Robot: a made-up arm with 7 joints. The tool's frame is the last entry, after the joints.
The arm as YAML. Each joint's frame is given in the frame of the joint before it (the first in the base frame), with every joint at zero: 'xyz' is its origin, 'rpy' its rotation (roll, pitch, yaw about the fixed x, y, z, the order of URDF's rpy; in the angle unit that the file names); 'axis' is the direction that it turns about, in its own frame. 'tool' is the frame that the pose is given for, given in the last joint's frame.
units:
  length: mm
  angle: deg
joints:
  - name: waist
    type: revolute
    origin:
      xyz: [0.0, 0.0, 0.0]
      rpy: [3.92, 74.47, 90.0]
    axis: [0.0, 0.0, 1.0]
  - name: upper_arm
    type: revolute
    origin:
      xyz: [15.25, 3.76, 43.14]
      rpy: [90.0, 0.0, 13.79]
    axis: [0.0, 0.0, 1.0]
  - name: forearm
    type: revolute
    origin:
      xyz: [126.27, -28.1, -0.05]
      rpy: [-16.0, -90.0, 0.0]
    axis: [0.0, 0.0, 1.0]
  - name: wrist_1
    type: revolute
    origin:
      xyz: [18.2, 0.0, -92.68]
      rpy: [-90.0, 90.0, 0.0]
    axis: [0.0, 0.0, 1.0]
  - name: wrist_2
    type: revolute
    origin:
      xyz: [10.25, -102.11, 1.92]
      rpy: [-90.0, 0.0, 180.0]
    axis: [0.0, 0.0, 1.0]
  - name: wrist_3
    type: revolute
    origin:
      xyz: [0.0, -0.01, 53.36]
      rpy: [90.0, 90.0, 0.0]
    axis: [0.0, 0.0, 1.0]
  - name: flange
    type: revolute
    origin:
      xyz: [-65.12, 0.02, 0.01]
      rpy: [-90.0, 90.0, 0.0]
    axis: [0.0, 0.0, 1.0]
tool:
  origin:
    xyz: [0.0, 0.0, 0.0]
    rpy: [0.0, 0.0, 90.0]
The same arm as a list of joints. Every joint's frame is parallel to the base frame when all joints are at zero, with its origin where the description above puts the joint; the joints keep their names.
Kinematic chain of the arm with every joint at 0, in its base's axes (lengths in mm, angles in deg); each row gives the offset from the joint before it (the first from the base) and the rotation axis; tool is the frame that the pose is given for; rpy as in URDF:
waist: xyz 0 0 0 axis 0.068403 0.961235 0.26711
upper_arm: xyz -0.8 45.8 -3.1 axis 0.968913 -0.0001 -0.247403
forearm: xyz -32 7.8 -125.1 axis 0.247403 -0.0001 0.968913
wrist_1: xyz -5.3 0 -94.3 axis 0.0002 1 0.0001
wrist_2: xyz 96.4 1.9 -35.2 axis 0.968913 -0.0001 -0.247403
wrist_3: xyz 51.7 0 -13.2 axis 0.0002 1 0.0001
flange: xyz 63.1 0 -16.1 axis 0.247403 -0.0001 0.968913
tool: xyz 0 0 0 rpy 0 14.33 -0.01

